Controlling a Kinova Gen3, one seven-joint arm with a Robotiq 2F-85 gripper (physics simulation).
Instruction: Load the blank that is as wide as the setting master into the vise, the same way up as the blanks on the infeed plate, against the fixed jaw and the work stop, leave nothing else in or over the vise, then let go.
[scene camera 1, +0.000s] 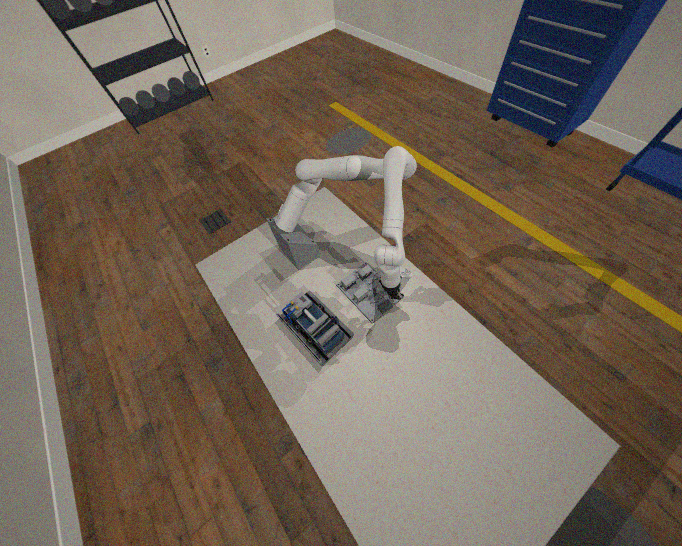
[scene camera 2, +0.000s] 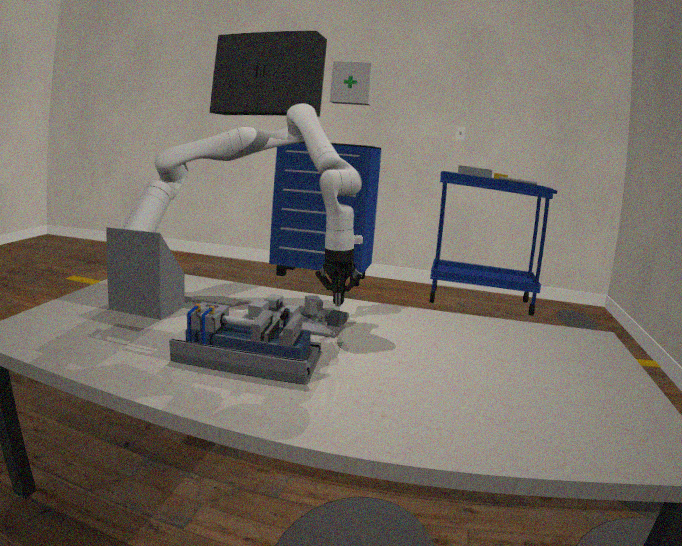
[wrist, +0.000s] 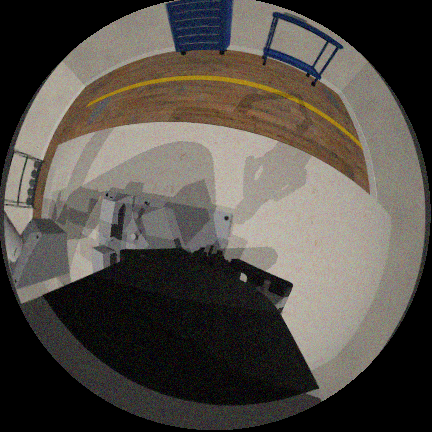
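Where they show: gripper, fingertip midpoint: (scene camera 1: 391, 297) (scene camera 2: 338, 305) (wrist: 210, 252); arm's base, link origin: (scene camera 1: 284, 226) (scene camera 2: 133, 243).
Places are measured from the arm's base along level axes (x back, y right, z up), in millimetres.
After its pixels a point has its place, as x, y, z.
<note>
My gripper (scene camera 1: 393, 293) {-563, -146, -141} (scene camera 2: 338, 297) {-563, -146, -141} (wrist: 210, 252) {-563, -146, -141} is shut with nothing between the fingers. It hangs point down just above the right end of the grey infeed plate (scene camera 1: 379, 312) {-567, -68, -175} (scene camera 2: 331, 320) (wrist: 224, 228) {-578, -177, -175}. Grey blanks (scene camera 1: 356, 277) (scene camera 2: 313, 304) (wrist: 116, 219) stand on the plate's other end, to the left of the fingers. The vise (scene camera 1: 314, 325) {-449, 193, -87} (scene camera 2: 249, 336) {-430, 208, -123} has a blue body in a grey tray and sits in front of the plate. I cannot tell what lies between its jaws. The setting master I cannot pick out.
The arm's grey pedestal (scene camera 1: 296, 245) {-127, 23, -5} (scene camera 2: 141, 273) {-62, 54, -65} stands behind the vise. A blue drawer cabinet (scene camera 1: 556, 65) (scene camera 2: 296, 217) (wrist: 199, 24) and a blue cart (scene camera 2: 496, 181) stand by the wall. A black shelf rack (scene camera 1: 138, 56) is far left. A yellow floor line (scene camera 1: 474, 195) runs past the mat.
</note>
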